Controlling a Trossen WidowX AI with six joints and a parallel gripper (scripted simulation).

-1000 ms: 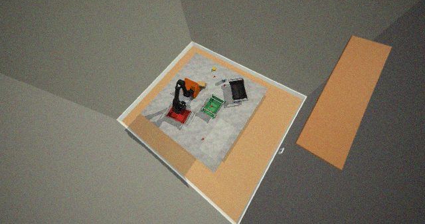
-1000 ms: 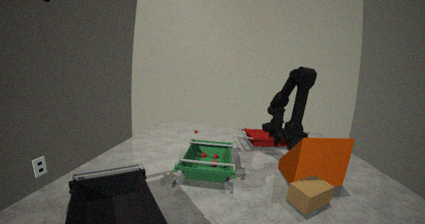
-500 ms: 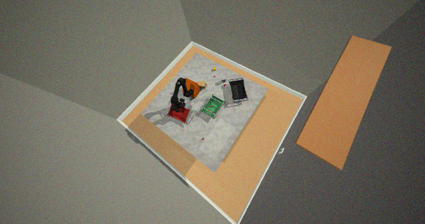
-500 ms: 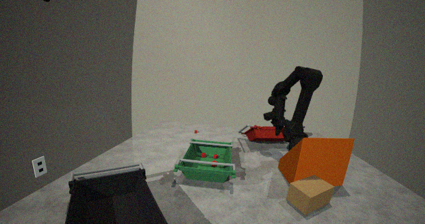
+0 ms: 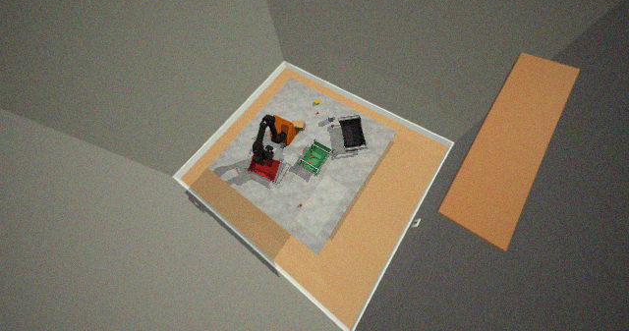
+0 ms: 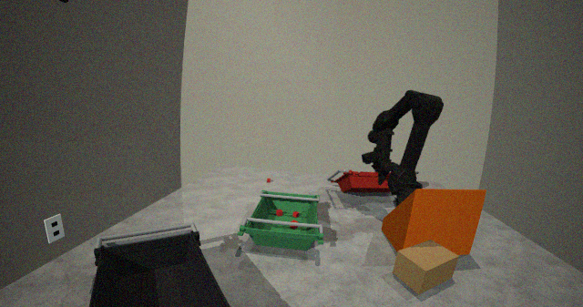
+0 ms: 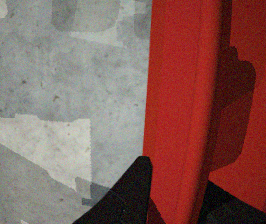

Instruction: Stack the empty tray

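My gripper tip is 20 mm short of the red tray, 80 mm to the left of it and 10 mm above it. The rest, counted from my gripper tip: tan box: 20 mm behind, 440 mm to the left, 50 mm below; then red cube: 480 mm ahead, 150 mm to the right, 80 mm below; then yellow piece: 40 mm behind, 780 mm to the left, 70 mm below.
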